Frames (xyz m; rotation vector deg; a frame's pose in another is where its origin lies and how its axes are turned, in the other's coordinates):
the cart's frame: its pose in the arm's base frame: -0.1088 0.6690 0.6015 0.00 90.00 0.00
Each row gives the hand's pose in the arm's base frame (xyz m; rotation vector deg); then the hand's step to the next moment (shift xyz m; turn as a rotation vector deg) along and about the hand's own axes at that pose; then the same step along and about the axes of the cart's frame.
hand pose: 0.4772 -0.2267 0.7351 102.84 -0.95 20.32
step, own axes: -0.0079 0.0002 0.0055 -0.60 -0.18 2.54
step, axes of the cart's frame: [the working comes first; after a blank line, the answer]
step, axes of the arm's base frame: -0.0063 -0.0067 -0.0029 0.05 -2.47 -0.85

0.0029 -0.0067 -0.0063 0.85 -2.47 0.05
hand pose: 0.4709 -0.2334 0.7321 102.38 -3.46 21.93
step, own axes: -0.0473 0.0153 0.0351 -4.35 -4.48 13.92
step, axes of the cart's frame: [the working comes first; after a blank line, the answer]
step, axes of the arm's base frame: -0.0405 -0.0450 -0.0063 0.11 -12.84 -8.23

0.0063 -0.0450 -0.0405 8.23 -12.84 0.11
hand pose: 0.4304 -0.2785 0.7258 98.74 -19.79 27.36
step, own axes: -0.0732 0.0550 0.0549 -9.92 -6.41 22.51
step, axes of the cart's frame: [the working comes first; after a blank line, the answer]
step, axes of the arm's base frame: -0.0830 -0.0671 0.0020 -2.73 -21.03 -14.02

-0.0020 -0.0671 -0.0830 14.02 -21.03 -2.73
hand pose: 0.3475 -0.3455 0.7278 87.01 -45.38 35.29
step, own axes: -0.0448 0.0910 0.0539 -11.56 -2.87 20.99
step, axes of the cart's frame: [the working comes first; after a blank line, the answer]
step, axes of the arm's base frame: -0.1026 -0.0489 0.0166 -6.40 -19.35 -12.92

-0.0166 -0.0489 -0.1026 12.92 -19.35 -6.40
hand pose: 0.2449 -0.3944 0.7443 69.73 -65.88 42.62
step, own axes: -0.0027 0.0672 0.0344 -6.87 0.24 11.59
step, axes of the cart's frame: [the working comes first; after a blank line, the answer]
step, axes of the arm's base frame: -0.0716 -0.0168 0.0173 -5.35 -10.19 -7.01

-0.0173 -0.0168 -0.0716 7.01 -10.19 -5.35
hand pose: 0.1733 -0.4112 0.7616 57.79 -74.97 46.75
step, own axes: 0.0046 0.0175 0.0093 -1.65 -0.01 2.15
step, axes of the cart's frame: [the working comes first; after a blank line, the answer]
step, axes of the arm's base frame: -0.0191 -0.0024 0.0066 -0.98 -1.89 -1.68

-0.0066 -0.0024 -0.0191 1.68 -1.89 -0.98
